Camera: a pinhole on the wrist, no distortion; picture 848 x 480 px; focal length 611.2 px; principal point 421.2 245.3 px. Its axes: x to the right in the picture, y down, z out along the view. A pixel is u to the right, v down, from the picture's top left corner.
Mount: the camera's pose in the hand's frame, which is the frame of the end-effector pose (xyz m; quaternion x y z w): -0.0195 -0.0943 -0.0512 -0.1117 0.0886 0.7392 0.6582
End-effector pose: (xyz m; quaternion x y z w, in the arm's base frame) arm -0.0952 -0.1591 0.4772 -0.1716 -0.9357 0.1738 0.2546
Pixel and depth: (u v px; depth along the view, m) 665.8 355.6 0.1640
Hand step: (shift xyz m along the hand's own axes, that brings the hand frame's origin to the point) -0.0640 0.0104 0.0872
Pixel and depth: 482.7 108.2 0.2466
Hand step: 0.0208 0.0044 0.1793
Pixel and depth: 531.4 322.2 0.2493
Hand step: -0.0676 0.0142 0.1748
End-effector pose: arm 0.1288 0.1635 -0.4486 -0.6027 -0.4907 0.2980 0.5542
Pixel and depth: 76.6 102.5 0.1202
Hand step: 0.0099 -0.1222 0.0837
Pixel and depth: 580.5 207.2 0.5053
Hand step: -0.0270 0.1755 0.3970
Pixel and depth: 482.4 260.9 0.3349
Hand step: -0.0479 0.0298 0.2605
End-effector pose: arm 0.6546 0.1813 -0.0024 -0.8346 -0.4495 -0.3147 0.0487
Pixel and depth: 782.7 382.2 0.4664
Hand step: -0.1758 0.2860 0.3168
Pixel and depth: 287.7 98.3 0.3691
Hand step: 0.0595 -0.0581 0.3270
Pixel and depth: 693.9 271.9 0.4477
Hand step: -0.0822 0.2183 0.3217
